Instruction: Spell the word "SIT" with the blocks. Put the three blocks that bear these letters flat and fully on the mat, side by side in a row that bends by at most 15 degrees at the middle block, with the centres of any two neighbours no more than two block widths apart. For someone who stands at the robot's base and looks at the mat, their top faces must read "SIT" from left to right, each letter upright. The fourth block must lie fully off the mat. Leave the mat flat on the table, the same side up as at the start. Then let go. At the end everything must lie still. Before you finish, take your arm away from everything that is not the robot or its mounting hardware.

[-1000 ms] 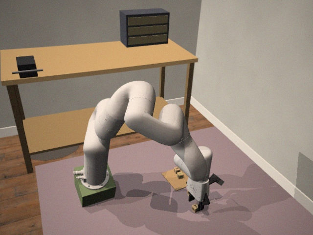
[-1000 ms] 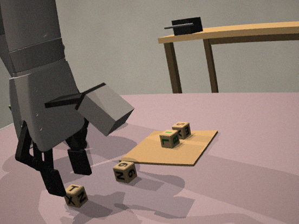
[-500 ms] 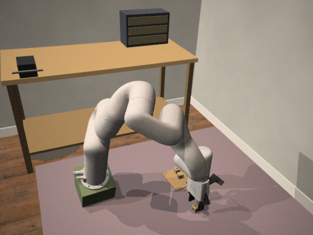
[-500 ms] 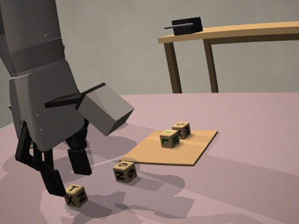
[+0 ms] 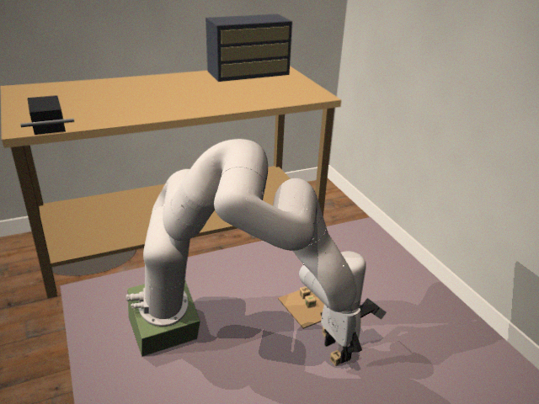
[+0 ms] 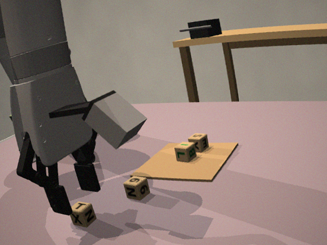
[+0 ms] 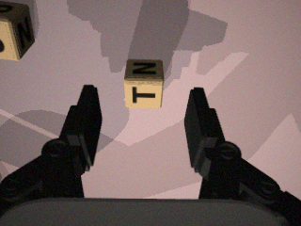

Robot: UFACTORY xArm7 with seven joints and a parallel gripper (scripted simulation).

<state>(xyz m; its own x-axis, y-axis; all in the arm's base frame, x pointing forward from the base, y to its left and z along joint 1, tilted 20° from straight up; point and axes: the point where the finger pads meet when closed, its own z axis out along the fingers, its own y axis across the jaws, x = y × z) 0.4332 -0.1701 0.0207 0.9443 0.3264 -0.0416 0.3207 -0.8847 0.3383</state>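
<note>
Right now the wooden block is 40 mm below my hand. From my hand the other things lie so: tan mat (220 mm to the left, 50 mm below, 10 mm behind).
</note>
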